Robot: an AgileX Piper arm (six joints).
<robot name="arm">
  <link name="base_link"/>
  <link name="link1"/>
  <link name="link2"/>
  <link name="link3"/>
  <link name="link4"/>
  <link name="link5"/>
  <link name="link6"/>
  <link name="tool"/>
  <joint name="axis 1" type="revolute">
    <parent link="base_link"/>
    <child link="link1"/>
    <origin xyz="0 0 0.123"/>
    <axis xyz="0 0 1"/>
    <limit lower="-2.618" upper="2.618"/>
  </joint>
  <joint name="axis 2" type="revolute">
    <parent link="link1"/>
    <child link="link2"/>
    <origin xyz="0 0 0" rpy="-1.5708 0 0"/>
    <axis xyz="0 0 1"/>
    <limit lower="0" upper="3.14"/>
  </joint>
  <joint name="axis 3" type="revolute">
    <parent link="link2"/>
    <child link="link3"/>
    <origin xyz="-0.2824 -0.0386 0"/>
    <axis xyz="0 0 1"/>
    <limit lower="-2.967" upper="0"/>
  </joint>
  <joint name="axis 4" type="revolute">
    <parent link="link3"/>
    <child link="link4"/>
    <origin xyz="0.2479 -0.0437 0" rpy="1.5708 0 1.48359"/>
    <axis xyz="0 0 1"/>
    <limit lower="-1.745" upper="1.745"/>
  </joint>
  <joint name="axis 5" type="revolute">
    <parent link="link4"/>
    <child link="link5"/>
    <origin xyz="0 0 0" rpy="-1.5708 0 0"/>
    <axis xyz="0 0 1"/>
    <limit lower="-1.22" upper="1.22"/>
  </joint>
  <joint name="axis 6" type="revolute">
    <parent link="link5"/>
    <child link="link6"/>
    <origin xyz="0 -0.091 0" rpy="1.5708 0 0"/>
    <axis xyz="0 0 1"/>
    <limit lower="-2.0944" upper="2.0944"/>
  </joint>
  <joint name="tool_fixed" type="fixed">
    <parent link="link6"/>
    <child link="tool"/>
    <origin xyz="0 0 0"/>
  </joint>
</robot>
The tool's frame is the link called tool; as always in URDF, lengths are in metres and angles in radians.
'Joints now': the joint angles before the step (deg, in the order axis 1, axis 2, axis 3, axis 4, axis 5, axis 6). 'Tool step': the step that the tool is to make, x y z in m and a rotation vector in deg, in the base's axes. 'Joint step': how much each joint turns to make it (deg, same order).
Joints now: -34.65 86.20 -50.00 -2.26 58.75 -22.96
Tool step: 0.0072 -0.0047 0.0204 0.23 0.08 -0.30
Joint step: 0.00 0.00 -5.07 0.27 5.27 0.00
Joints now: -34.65 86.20 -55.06 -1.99 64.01 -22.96
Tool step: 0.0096 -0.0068 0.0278 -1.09 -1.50 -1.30
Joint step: -0.01 -0.01 -6.63 0.01 4.83 1.14
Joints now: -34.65 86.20 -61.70 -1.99 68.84 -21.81
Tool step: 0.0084 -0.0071 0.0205 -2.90 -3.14 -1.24
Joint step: 0.00 0.00 -4.66 -0.72 0.49 1.44
